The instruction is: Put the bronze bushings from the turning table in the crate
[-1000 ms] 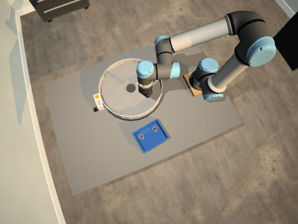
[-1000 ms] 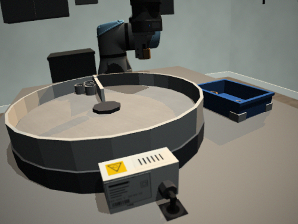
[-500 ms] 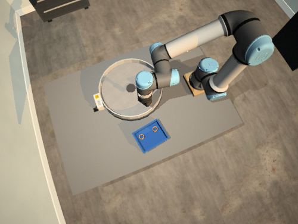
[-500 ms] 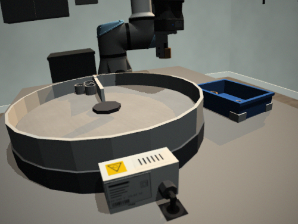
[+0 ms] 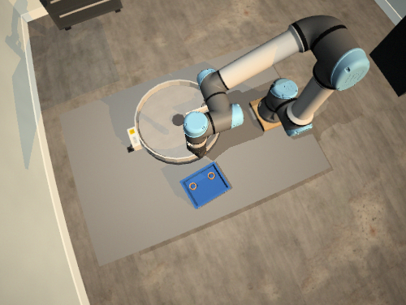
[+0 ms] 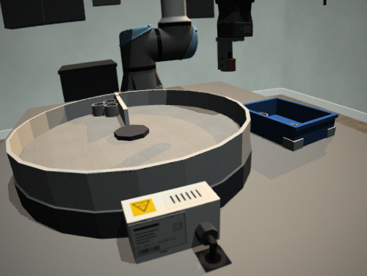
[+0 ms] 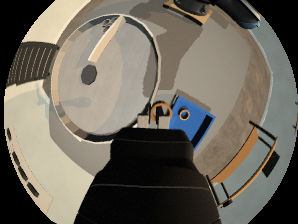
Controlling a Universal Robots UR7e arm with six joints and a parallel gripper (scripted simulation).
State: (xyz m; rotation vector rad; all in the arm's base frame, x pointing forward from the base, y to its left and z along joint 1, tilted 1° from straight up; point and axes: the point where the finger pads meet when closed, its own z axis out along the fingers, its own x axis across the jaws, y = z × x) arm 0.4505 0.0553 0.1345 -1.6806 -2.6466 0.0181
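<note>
Now: hand 140 mm above the blue crate, 130 mm to the right of it and 50 mm short of it. Round my hand: round turning table 210 mm to the right, 110 mm below, 10 mm ahead.
</note>
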